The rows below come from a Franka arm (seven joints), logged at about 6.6 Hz.
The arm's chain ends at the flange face. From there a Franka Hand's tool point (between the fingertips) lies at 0.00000 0.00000 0.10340 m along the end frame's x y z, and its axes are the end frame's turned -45 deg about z.
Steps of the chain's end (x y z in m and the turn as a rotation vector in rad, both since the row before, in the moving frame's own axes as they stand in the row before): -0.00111, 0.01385, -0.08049, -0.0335, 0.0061, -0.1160; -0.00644, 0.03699, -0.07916, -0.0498, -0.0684, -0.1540; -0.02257, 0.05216, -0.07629, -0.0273, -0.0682, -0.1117; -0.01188, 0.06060, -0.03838, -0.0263, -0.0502, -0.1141
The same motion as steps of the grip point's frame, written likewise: -0.01241, 0.01201, -0.08055, -0.0280, -0.0194, -0.1160; -0.03941, 0.02091, -0.07953, 0.0132, -0.0836, -0.1540; -0.05997, 0.01833, -0.07657, 0.0289, -0.0675, -0.1117; -0.05693, 0.03303, -0.03855, 0.0169, -0.0541, -0.1141
